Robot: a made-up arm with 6 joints.
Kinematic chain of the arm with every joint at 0, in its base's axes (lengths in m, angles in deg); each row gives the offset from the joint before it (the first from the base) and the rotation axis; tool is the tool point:
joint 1: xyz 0 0 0.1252 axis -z
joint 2: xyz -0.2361 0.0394 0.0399 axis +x
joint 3: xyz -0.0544 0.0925 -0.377 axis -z
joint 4: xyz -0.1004 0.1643 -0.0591 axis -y
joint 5: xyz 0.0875 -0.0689 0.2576 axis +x
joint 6: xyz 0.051 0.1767 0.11 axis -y
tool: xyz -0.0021 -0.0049 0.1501
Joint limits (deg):
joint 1: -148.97..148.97
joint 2: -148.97..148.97
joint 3: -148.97..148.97
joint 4: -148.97..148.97
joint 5: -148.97..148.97
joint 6: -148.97..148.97
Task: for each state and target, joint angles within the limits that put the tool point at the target. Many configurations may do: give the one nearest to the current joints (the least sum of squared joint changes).
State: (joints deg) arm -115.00 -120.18 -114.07 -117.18 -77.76 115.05
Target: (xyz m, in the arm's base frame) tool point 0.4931 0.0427 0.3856
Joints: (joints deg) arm -137.81 -120.80 -134.02 -102.85 -106.96 115.90
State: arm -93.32 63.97 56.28 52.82 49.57 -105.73
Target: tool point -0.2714 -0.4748 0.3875
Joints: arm -103.40 27.25 44.96 54.77 55.55 -108.98
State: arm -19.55 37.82 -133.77 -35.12 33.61 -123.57
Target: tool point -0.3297 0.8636 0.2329
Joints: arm 21.56 61.05 -114.31 -66.65 39.41 -109.92
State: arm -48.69 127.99 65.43 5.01 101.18 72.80
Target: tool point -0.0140 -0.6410 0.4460
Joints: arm -71.81 148.97 46.95 43.80 88.84 66.96
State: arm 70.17 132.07 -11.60 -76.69 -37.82 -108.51
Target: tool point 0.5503 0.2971 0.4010
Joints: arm 62.70 85.31 16.79 -57.54 -36.88 -114.30
